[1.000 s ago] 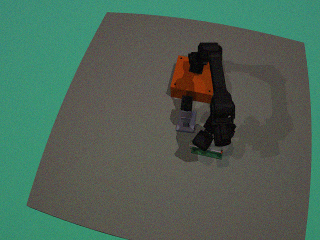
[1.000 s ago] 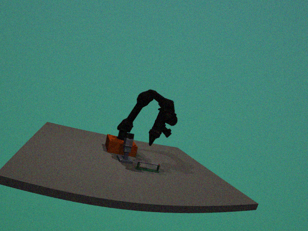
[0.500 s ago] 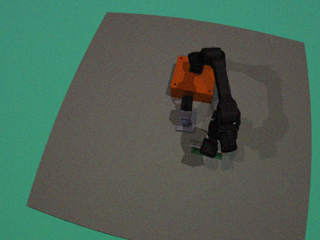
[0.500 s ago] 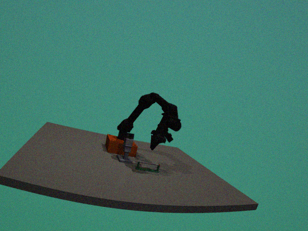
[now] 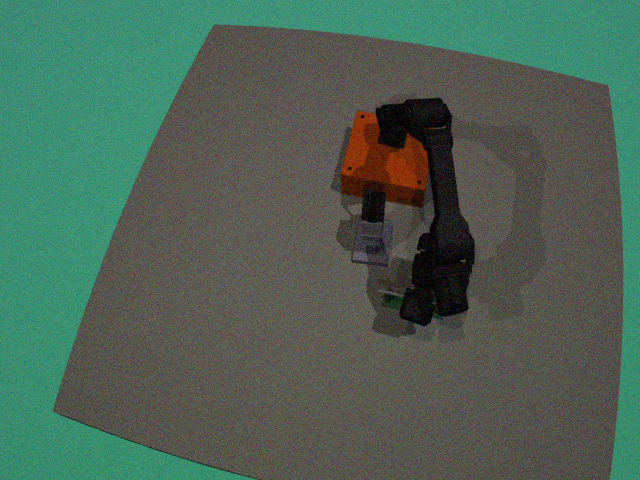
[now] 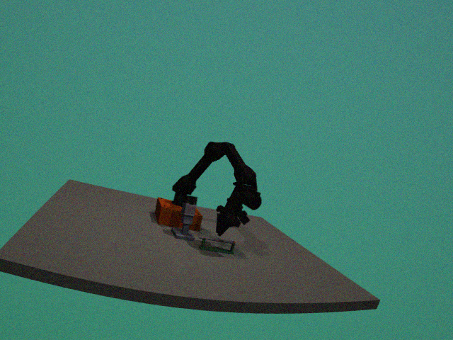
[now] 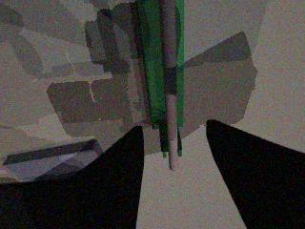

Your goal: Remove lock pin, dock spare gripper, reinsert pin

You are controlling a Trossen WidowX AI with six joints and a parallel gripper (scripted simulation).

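Right now the green rack is 5 cm below my gripper tip and 1 cm to the left of it. Also, from my gripper tip: spare gripper 12 cm behind, 11 cm to the right, 5 cm above; grey mount 12 cm behind, 11 cm to the right, 2 cm below.
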